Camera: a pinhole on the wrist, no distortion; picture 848 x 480 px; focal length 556.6 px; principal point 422.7 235.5 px. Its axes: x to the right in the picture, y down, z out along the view. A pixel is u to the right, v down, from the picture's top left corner.
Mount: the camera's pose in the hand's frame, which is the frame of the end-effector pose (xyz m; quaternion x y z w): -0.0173 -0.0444 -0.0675 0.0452 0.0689 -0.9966 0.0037
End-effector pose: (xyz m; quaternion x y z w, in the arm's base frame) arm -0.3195 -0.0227 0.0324 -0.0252 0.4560 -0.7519 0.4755
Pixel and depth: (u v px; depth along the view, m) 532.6 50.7 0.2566
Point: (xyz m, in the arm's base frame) -0.1752 -0.0830 0.1778
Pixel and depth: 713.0 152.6 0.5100
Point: 0.0317 -0.0539 0.4366
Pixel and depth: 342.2 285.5 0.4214
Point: -0.2553 -0.2394 0.3323
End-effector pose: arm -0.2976 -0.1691 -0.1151 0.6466 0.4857 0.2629 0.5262
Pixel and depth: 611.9 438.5 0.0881
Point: -0.3395 -0.2260 -0.1923
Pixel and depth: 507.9 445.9 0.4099
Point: -0.1678 -0.4109 -0.4290
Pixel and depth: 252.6 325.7 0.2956
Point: -0.1338 -0.2261 -0.3166
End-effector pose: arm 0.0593 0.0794 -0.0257 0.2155 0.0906 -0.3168 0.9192
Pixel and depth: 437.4 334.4 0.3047
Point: -0.0616 -0.0933 0.1429
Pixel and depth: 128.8 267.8 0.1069
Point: 0.0431 -0.0018 -0.0191
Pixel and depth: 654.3 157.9 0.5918
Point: -0.2010 -0.0091 0.5053
